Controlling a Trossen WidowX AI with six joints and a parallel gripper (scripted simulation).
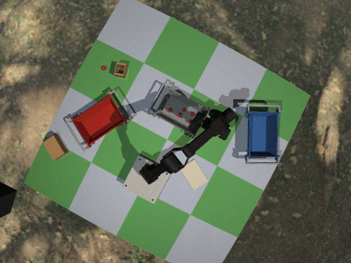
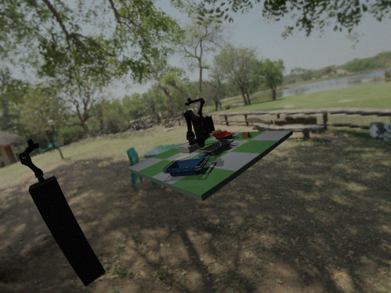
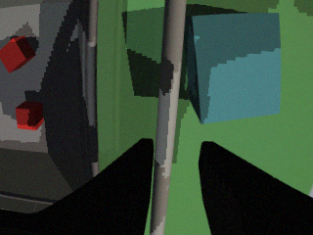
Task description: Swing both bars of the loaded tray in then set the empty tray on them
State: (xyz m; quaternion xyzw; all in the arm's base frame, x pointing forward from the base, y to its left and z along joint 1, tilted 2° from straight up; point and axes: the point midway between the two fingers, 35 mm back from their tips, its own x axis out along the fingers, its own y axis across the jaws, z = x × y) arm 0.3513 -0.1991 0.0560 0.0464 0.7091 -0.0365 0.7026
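Now: the teal block 2 cm ahead of my gripper tip, 4 cm to the right of it and 7 cm below it. Round my gripper tip: small brown box: 11 cm ahead, 57 cm to the left, 8 cm below; then beige plate: 28 cm behind, 4 cm to the right, 9 cm below; then red tray: 20 cm behind, 57 cm to the left, 5 cm below.
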